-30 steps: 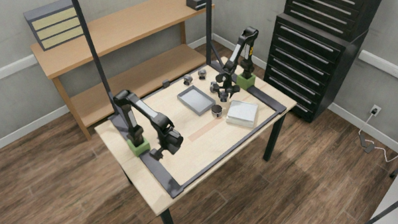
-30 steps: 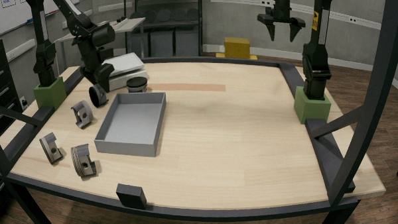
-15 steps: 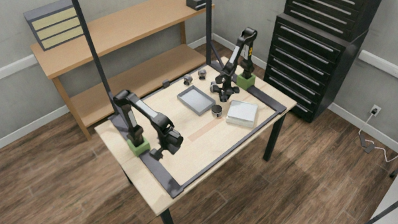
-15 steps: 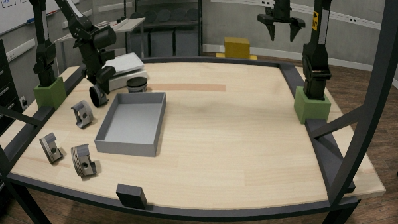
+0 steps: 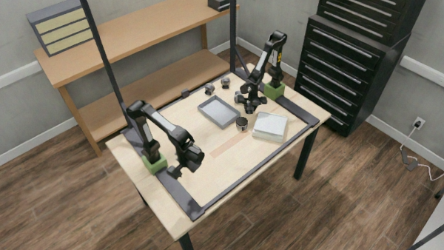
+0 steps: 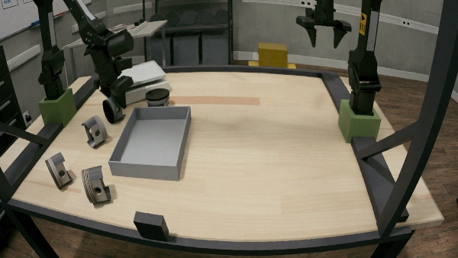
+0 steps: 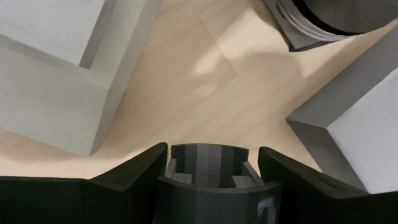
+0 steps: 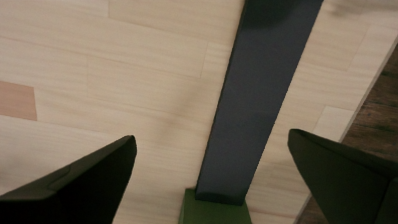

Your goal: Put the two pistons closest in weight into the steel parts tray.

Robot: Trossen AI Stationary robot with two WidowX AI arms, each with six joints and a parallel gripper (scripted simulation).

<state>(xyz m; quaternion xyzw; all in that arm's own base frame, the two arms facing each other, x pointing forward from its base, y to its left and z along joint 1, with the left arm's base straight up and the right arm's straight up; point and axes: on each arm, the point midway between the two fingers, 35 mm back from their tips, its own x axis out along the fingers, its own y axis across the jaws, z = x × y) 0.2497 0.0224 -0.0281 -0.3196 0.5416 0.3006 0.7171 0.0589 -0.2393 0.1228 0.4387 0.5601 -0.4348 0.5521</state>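
My left gripper is now 180 mm short of the grey pan and 10 mm above it. Round my left hand: white scale: 170 mm ahead, 10 mm to the left, 30 mm below; steel parts tray: 130 mm behind, 150 mm to the right, 50 mm below.
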